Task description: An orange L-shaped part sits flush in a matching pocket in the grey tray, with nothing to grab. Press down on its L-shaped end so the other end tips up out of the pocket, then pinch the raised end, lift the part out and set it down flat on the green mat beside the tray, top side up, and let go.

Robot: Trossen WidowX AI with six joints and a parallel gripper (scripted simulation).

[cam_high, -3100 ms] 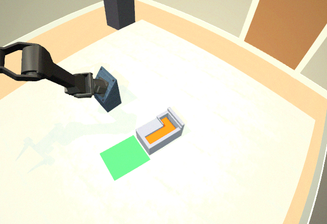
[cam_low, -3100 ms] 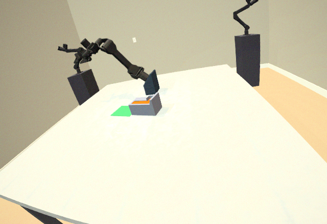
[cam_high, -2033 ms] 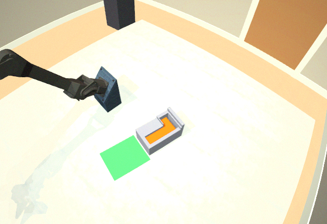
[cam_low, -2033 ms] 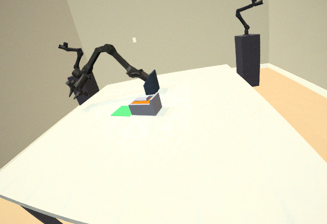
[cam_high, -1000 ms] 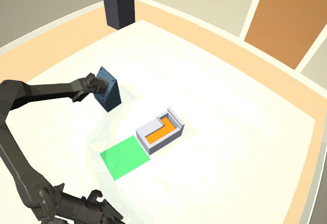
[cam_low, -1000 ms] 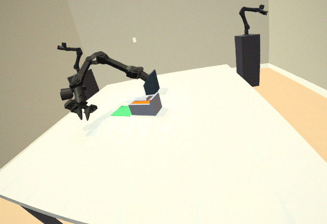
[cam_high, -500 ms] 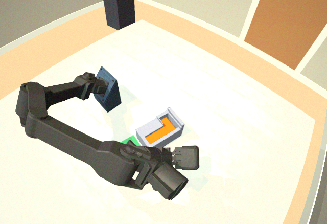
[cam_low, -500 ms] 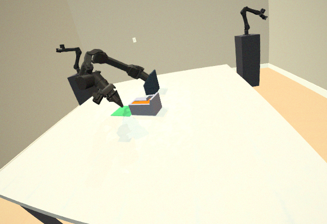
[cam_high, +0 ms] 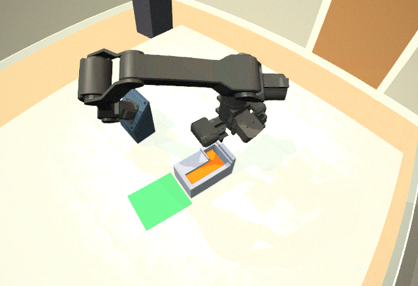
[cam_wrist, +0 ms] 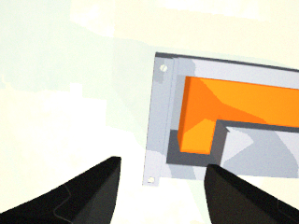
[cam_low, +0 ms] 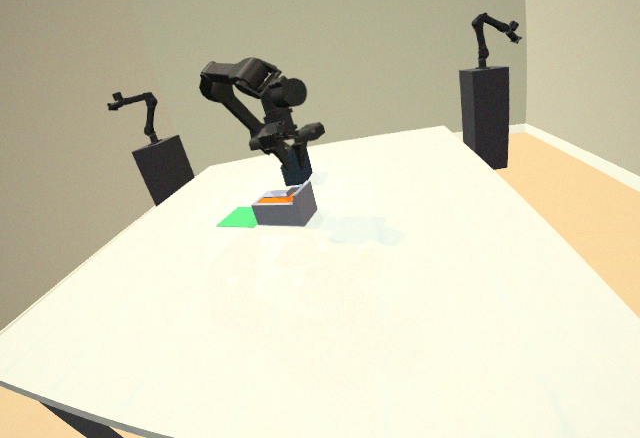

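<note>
My gripper tip is 9 cm above the orange L-shaped part, 6 cm to the left of it and 1 cm past it. The rest, counted from my gripper tip: green mat 21 cm to the right, 16 cm below, 6 cm behind.
</note>
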